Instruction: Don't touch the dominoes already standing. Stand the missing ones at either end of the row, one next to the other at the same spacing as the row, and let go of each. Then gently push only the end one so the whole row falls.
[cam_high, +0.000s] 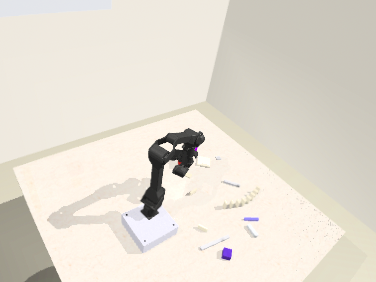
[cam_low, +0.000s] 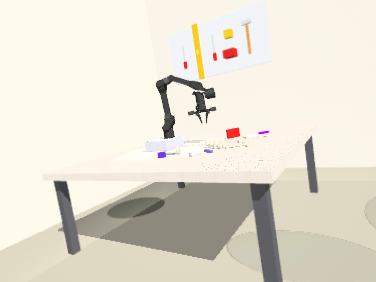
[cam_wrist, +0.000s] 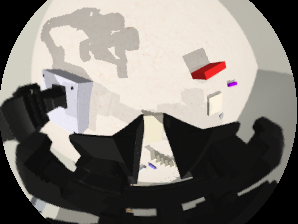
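My gripper tip is 150 mm short of the red block, 140 mm to the right of it and 100 mm above it. Also, from my gripper tip: flat cream block: 270 mm ahead, 60 mm to the left, 120 mm below; then purple cube: 120 mm behind, 410 mm to the right, 110 mm below; then grey bar: 110 mm behind, 340 mm to the right, 120 mm below.
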